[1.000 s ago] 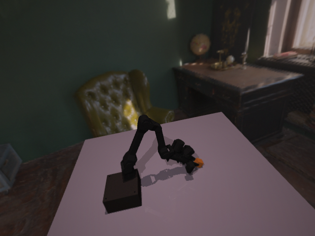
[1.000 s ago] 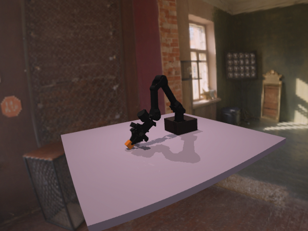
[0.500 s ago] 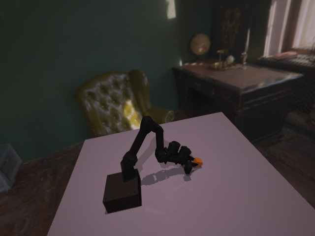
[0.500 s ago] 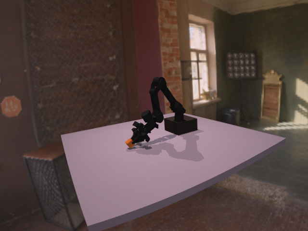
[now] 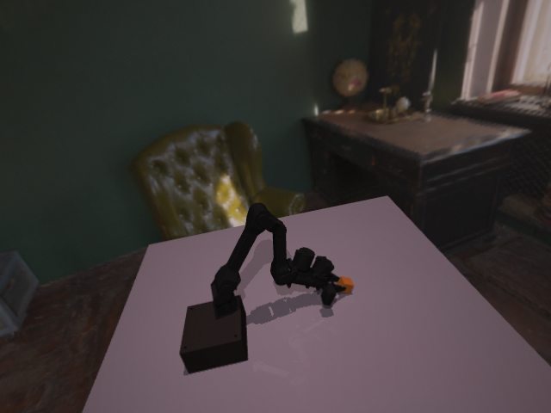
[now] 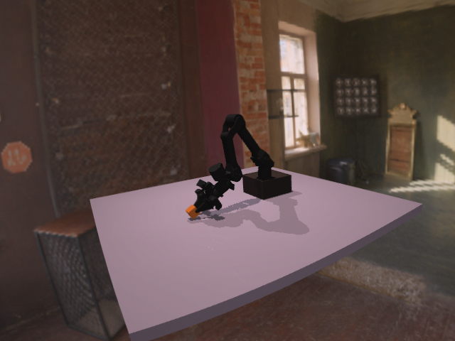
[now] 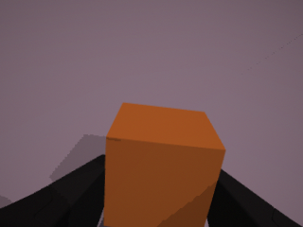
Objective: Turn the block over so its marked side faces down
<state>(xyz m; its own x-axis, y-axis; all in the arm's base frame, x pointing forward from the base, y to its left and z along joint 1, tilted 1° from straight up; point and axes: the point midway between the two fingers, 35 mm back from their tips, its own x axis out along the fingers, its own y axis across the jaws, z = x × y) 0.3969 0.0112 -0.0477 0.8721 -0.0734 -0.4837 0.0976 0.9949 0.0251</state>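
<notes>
Right now my gripper tip is 1 cm above the block.
</notes>
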